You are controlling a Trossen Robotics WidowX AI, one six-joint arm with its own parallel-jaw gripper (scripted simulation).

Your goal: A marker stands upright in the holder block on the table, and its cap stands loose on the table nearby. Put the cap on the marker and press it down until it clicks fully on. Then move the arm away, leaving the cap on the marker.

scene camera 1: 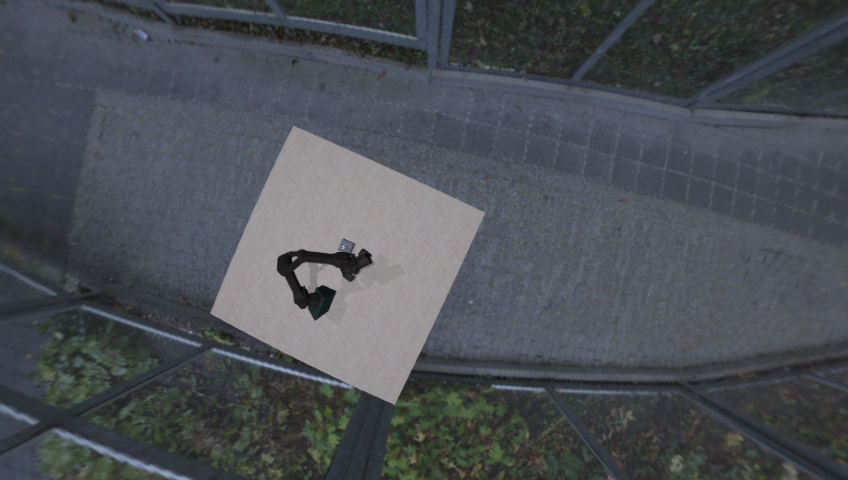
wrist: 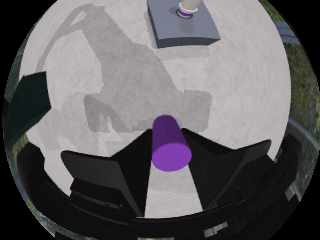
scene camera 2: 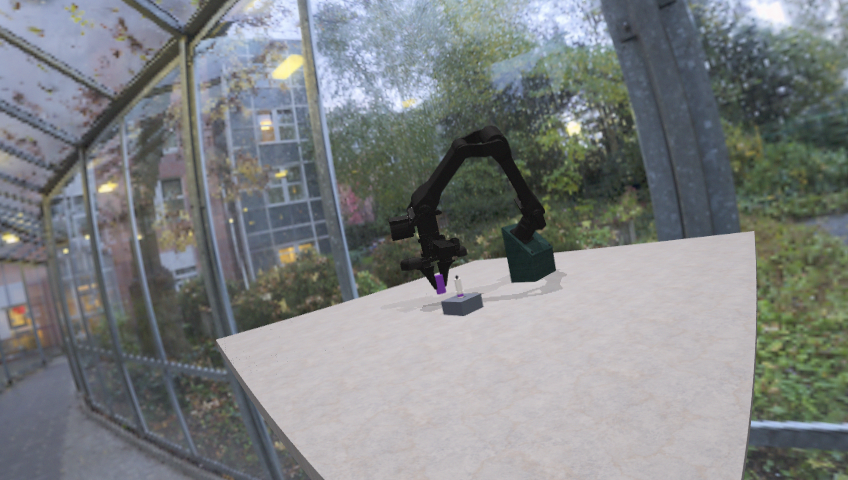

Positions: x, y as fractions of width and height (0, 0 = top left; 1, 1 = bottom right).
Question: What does my gripper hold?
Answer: A purple cap.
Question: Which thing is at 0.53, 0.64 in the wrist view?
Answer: A purple cap.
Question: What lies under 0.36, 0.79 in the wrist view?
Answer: My gripper.
